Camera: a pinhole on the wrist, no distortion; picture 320 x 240 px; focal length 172.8 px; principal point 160.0 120.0 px. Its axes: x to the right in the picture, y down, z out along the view. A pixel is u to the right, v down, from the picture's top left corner.
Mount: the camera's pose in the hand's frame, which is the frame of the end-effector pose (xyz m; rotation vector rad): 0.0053 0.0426 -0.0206 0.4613 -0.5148 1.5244
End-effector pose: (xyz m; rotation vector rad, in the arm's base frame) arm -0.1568 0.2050 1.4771 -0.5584 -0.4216 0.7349
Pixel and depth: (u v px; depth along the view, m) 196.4 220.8 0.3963
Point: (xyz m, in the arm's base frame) -0.4410 0.0702 1.7761
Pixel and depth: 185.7 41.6 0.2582
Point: -0.1578 0.3107 1.7099
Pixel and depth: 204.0 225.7 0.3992
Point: -0.4634 0.0725 1.7756
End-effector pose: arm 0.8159 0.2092 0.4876 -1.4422 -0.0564 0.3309
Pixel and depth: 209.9 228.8 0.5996
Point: 0.3421 0.6265 0.7876
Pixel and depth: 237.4 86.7 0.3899
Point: 0.7922 0.6074 0.5733
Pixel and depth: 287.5 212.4 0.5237
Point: 0.3765 0.7344 0.5687
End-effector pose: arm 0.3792 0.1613 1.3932 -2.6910 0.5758 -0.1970
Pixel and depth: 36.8 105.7 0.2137
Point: 0.4860 0.3484 1.4158
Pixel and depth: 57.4 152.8 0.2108
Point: 0.4271 0.3565 1.3926
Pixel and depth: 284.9 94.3 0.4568
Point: 0.5272 0.2842 0.8785
